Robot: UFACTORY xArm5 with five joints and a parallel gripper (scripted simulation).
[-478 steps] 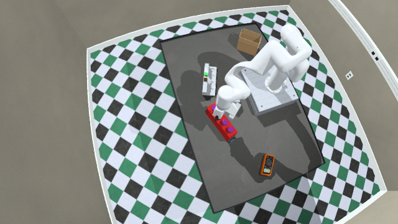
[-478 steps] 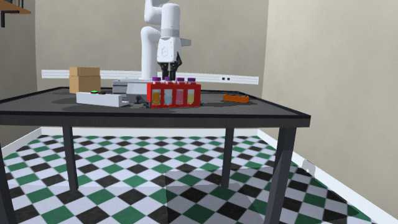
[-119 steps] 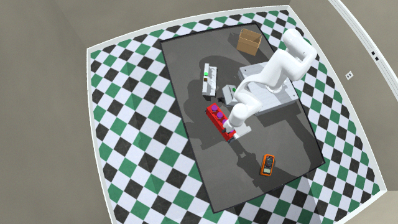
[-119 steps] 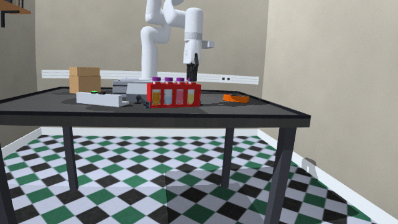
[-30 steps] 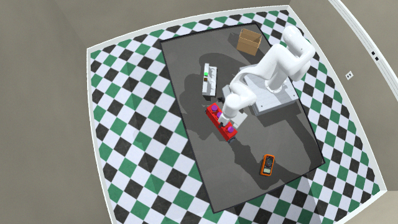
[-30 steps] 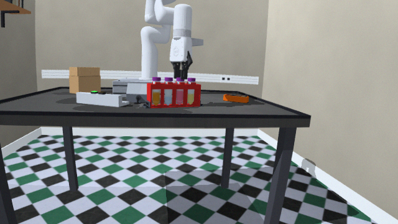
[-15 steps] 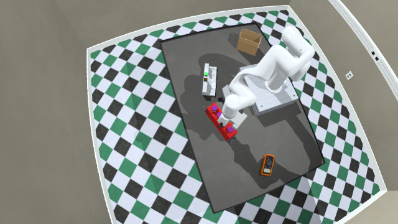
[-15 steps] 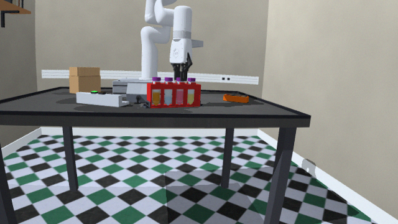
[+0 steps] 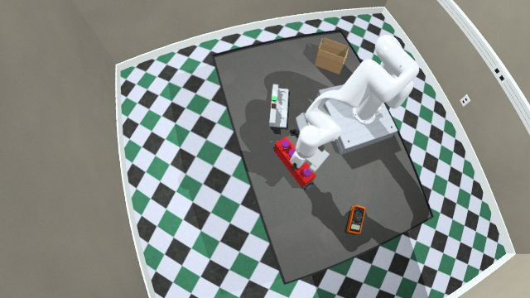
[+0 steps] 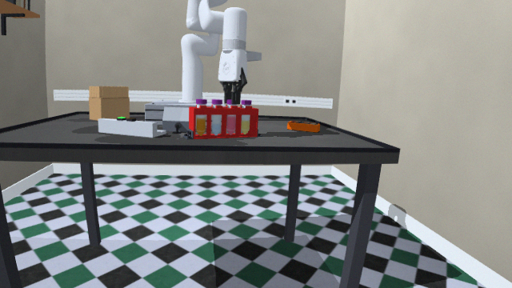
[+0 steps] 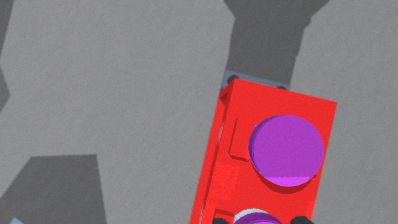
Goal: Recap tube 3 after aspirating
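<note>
The green ready key lies 15 cm behind my hand, 19 cm to the right of it and 6 cm below it. From my hand the other things lie so: table edge 22 cm ahead, 15 cm to the right, 12 cm below; blue cycle key 14 cm behind, 15 cm to the right, 6 cm below; grey key housing 13 cm behind, 17 cm to the right, 8 cm below.
</note>
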